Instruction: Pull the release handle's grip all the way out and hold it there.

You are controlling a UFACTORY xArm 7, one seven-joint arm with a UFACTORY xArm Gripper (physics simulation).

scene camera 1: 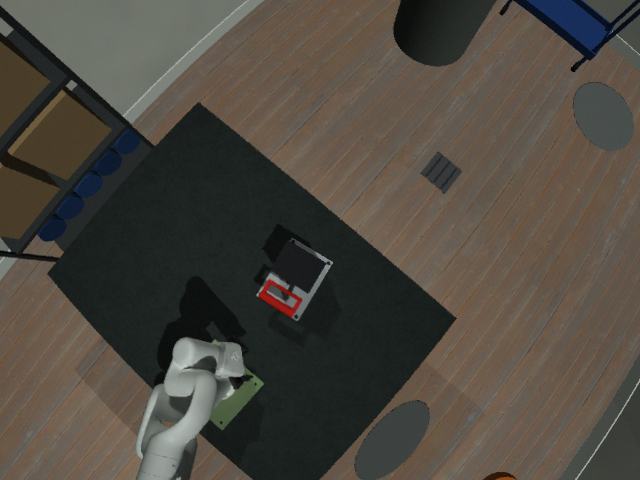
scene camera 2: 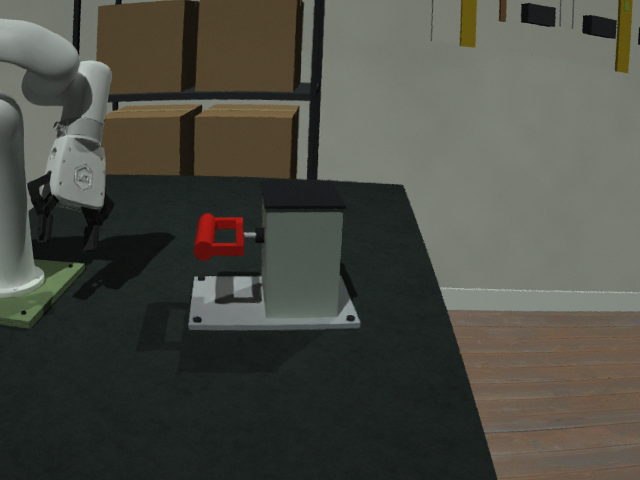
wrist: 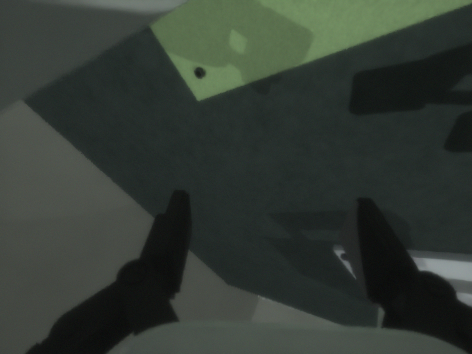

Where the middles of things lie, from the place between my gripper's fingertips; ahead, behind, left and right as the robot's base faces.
Now: hand 310 mm short of the light grey base plate [scene camera 2: 218, 302], 20 mm to the right of it and 90 mm above it.
